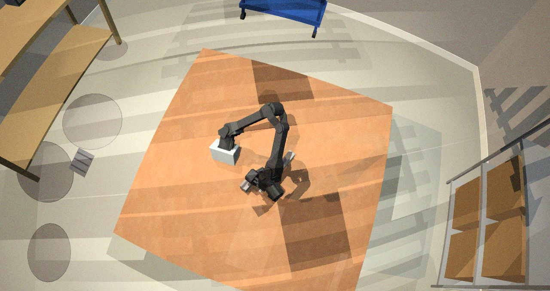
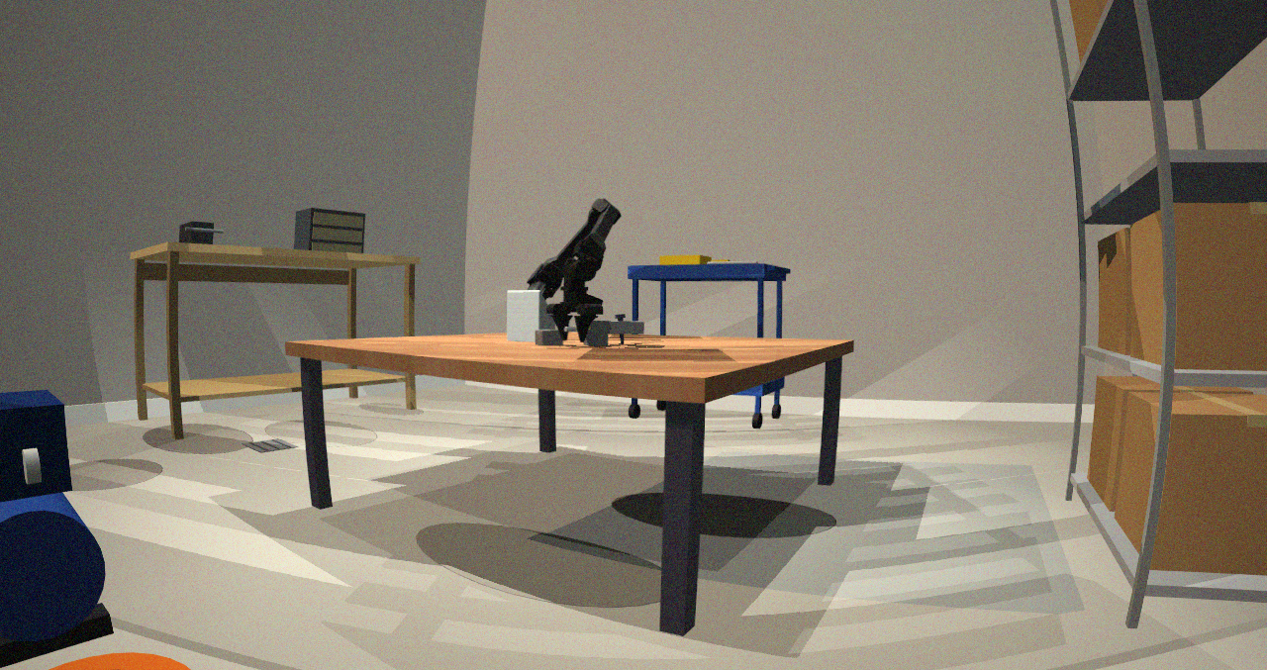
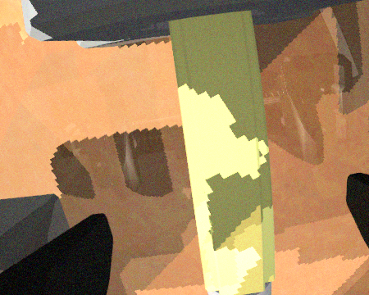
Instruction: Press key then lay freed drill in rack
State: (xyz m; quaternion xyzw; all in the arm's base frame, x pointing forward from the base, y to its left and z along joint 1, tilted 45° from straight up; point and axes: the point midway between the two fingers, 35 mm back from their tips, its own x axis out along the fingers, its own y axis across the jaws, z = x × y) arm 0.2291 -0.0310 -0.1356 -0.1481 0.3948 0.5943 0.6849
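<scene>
The drill lies 4 cm to the left of my gripper tip, 4 cm above it and 1 cm ahead of it. From my gripper tip the other things lie so: dark key: 15 cm to the left, 6 cm ahead, 4 cm above; grey housing: 13 cm to the left, 5 cm ahead, 3 cm above; small grey rack: 8 cm behind, 1 cm above.
</scene>
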